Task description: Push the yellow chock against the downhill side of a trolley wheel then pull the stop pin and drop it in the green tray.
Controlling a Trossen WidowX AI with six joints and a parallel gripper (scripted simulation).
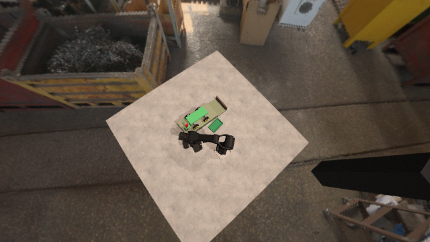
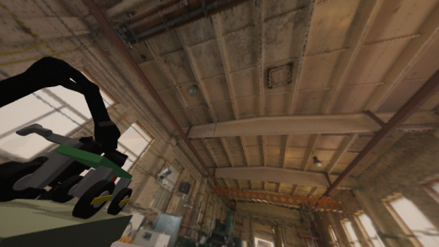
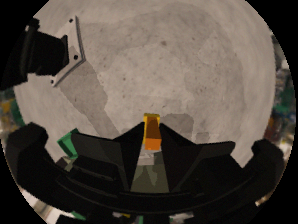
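My gripper tip is now 130 mm short of the red-headed stop pin, 10 mm to the left of it and 100 mm below it. Also, from my gripper tip: ramp (160 mm ahead, 120 mm to the right, 20 mm above); trolley (160 mm ahead, 120 mm to the right, 80 mm above); yellow chock (20 mm ahead, 10 mm to the right, 10 mm below).
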